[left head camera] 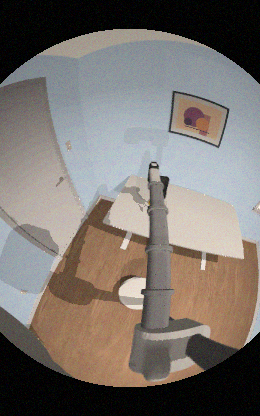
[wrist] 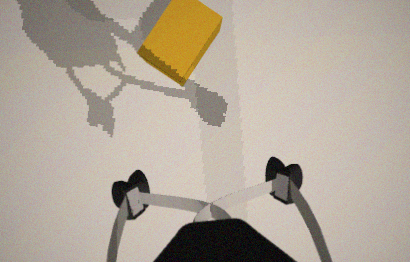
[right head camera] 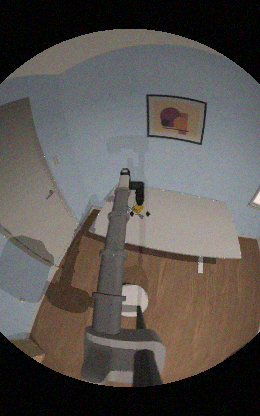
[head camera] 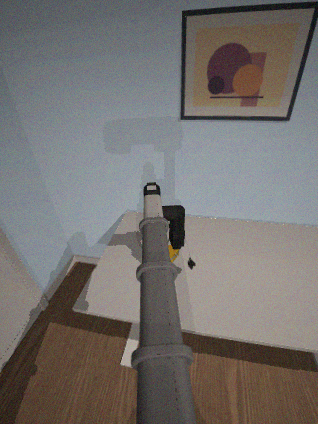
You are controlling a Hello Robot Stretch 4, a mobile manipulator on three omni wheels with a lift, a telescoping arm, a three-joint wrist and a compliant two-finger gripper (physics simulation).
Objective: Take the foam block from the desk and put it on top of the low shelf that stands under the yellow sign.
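Seen in the pictures: gripper, fingertip midpoint: [wrist: 207, 179] [right head camera: 139, 215]; robot's base, origin of the base link: [left head camera: 135, 291] [right head camera: 130, 299].
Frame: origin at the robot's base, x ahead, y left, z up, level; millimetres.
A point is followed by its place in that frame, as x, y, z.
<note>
The yellow foam block [head camera: 173, 253] @[840, -92, 737] [right head camera: 139, 208] [wrist: 184, 37] @[850, -78, 738] lies on the white desk [head camera: 250, 280] @[670, -443, 693] [left head camera: 200, 220] @[676, -569, 693] [right head camera: 195, 225] @[640, -631, 693] [wrist: 340, 90] @[774, -282, 693]. In the wrist view it is at the top, left of centre, turned at an angle. My gripper [wrist: 207, 179] @[695, -87, 791] [right head camera: 140, 214] @[695, -87, 791] is open and empty above the desk, with its fingertips wide apart. In the wrist view the block is beyond the fingertips and apart from them. The arm hides part of the block in the head camera view. The low shelf and the yellow sign do not show.
A framed picture [head camera: 240, 107] @[1189, -470, 1371] [left head camera: 200, 120] @[1191, -462, 1515] [right head camera: 176, 120] @[1195, -449, 1504] hangs on the blue wall behind the desk. A round white object [left head camera: 132, 292] @[2, 45, 187] [right head camera: 136, 300] @[0, -77, 187] is on the wooden floor in front of the desk. A grey door [left head camera: 30, 150] @[780, 1023, 1372] [right head camera: 22, 175] @[763, 1028, 1285] is at the left.
</note>
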